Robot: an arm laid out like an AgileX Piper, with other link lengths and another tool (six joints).
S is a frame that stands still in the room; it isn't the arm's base.
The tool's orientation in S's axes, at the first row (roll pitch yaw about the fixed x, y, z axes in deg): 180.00 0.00 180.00
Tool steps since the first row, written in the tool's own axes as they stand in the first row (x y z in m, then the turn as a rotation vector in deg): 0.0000 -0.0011 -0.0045 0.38 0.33 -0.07; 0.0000 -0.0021 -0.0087 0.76 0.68 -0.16; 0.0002 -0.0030 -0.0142 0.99 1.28 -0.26; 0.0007 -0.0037 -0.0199 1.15 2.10 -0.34; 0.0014 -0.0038 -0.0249 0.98 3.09 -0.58; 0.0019 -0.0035 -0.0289 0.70 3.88 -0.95; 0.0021 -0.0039 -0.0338 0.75 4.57 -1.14
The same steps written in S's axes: 0.0000 -0.0011 0.0045 -0.38 0.33 0.07; 0.0000 -0.0021 0.0087 -0.76 0.68 0.16; -0.0002 -0.0030 0.0142 -0.99 1.28 0.26; -0.0007 -0.0037 0.0199 -1.15 2.10 0.34; -0.0014 -0.0038 0.0249 -0.98 3.09 0.58; -0.0019 -0.0035 0.0289 -0.70 3.88 0.95; -0.0021 -0.0039 0.0338 -0.75 4.57 1.14
